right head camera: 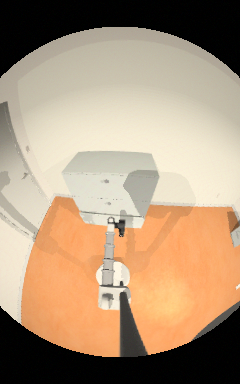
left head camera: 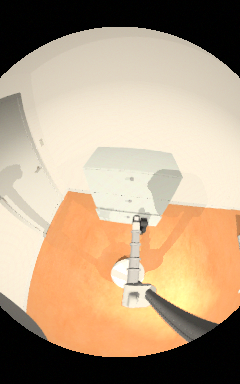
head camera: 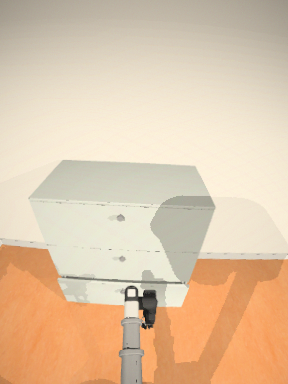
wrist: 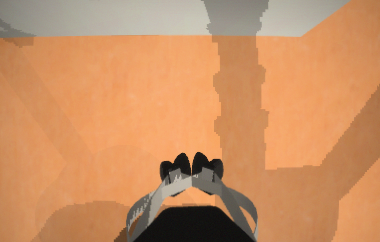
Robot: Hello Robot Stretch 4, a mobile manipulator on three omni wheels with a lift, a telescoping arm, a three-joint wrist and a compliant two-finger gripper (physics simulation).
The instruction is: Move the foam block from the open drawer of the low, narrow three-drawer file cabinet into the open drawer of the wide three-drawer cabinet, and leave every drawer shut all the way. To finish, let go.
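Frame: origin at the robot's base, x up, y right, z ahead, level; metres.
Seen in the pictures: gripper, fingertip midpoint: (right head camera: 120,235) (left head camera: 139,233) (head camera: 147,327) (wrist: 191,166); robot's base, link origin: (right head camera: 113,275) (left head camera: 126,272).
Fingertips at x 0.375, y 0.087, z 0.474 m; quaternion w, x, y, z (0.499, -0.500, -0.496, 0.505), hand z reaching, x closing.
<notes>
Offsets run from my fingertips to a thing's top centre. "spot": to the spot under its first point. Level surfaces: height alone.
The wide pale three-drawer cabinet {spot: dx +0.627, dy -0.097, dz +0.472 m} (head camera: 130,185) (left head camera: 135,157) (right head camera: 112,161) stands against the wall. Its top and middle drawers look shut. Its bottom drawer {spot: dx -0.211, dy -0.388, dz +0.295 m} (head camera: 90,294) (left head camera: 112,216) (right head camera: 95,219) stands slightly out, with a dark gap along its top edge. A pale front surface shows at the top of the wrist view. My gripper (head camera: 147,326) (left head camera: 143,231) (right head camera: 121,235) (wrist: 191,166) points down in front of the bottom drawer, right of its knob. Its fingertips meet over bare floor with nothing between them. The foam block does not show, and the drawer's inside is hidden. The narrow file cabinet cannot be made out clearly.
A door {spot: dx +0.937, dy -1.521, dz +0.378 m} (left head camera: 17,150) (right head camera: 7,155) is at the left. Part of a grey object (right head camera: 236,238) shows at the right edge of the right head view. My arm (head camera: 131,345) (left head camera: 135,250) (right head camera: 108,255) reaches toward the cabinet, low over the orange floor {dx -0.402 m} (head camera: 65,345).
</notes>
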